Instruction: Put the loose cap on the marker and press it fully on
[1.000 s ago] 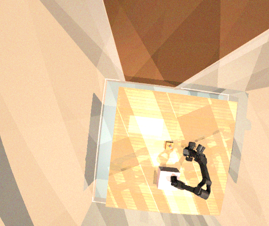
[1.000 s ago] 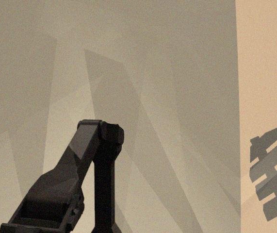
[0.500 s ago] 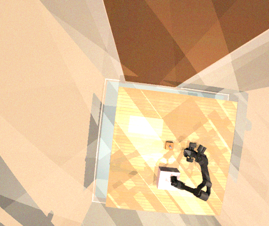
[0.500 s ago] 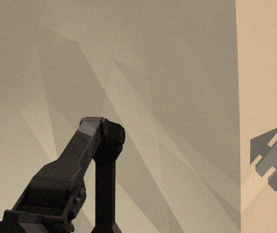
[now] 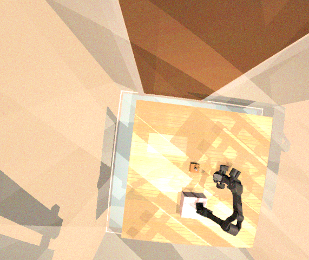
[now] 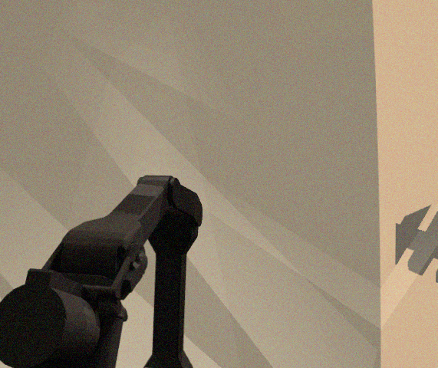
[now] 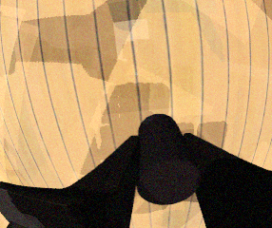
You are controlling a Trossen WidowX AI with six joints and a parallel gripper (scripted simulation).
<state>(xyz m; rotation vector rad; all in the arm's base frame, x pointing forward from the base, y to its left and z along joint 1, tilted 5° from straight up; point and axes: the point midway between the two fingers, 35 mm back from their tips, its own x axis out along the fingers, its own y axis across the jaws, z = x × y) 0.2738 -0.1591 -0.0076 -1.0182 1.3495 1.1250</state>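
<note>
Right now the marker is 4 cm ahead of my gripper tip and 18 cm to the left of it. Round my gripper tip: dark marker cap: 1 cm above.
</note>
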